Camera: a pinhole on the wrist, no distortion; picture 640 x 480 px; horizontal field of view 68.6 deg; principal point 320.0 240.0 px. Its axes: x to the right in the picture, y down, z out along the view. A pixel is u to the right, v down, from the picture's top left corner.
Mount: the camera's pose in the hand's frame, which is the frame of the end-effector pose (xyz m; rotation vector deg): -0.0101 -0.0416 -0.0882 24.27 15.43 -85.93
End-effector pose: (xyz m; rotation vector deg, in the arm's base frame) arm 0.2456 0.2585 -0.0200 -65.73 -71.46 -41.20
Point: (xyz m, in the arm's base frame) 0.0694 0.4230 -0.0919
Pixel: 176.9 176.9
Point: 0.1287 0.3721 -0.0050
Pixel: 175.0 324.1
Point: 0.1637 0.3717 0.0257
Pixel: 124.9 421.6
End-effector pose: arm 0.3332 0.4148 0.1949 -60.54 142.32 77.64
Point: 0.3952 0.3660 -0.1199
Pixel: 516.9 461.4
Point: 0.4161 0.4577 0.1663
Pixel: 156.7 46.1
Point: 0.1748 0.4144 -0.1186
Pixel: outside the picture
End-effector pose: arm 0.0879 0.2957 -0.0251 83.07 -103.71 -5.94
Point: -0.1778 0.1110 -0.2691
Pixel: 19.7 353.1
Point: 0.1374 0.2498 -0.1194
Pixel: 306.7 277.2
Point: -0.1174 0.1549 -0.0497
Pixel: outside the picture
